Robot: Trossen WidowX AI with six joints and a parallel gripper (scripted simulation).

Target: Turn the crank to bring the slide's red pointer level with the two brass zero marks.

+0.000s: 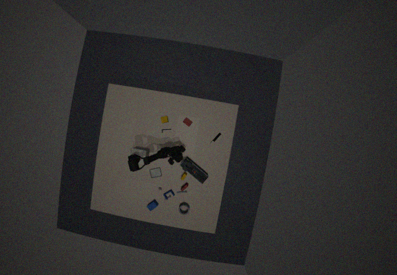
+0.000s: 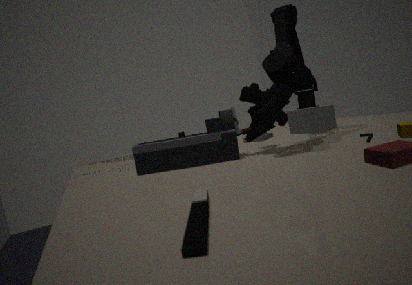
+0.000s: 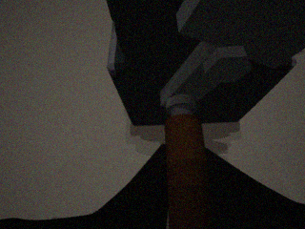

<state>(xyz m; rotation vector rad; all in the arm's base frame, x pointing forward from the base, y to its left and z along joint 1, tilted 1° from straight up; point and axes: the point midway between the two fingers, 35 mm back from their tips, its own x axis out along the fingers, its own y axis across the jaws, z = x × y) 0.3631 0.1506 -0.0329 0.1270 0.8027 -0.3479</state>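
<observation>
My gripper tip is 20 mm past the brown crank handle, 10 mm to the right of it and 30 mm below it. Round my gripper tip: red pointer: 150 mm ahead, 70 mm to the right, 50 mm above; grey plate: 190 mm behind, 240 mm to the right, 30 mm below; blue piece: 110 mm behind, 550 mm to the right, 20 mm below.
</observation>
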